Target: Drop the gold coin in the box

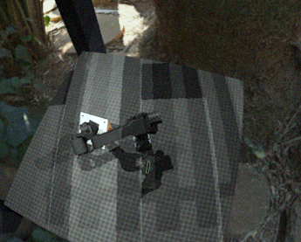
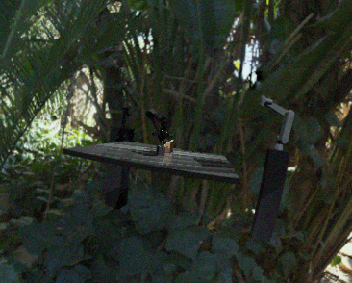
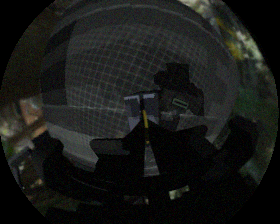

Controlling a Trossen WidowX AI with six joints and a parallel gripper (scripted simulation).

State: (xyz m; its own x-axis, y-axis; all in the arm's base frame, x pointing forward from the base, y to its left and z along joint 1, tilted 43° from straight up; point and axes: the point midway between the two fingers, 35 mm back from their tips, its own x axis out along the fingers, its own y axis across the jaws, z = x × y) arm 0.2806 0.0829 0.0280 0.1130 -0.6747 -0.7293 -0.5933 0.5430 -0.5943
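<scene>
My gripper tip is now 10 mm below the gold coin.
</scene>
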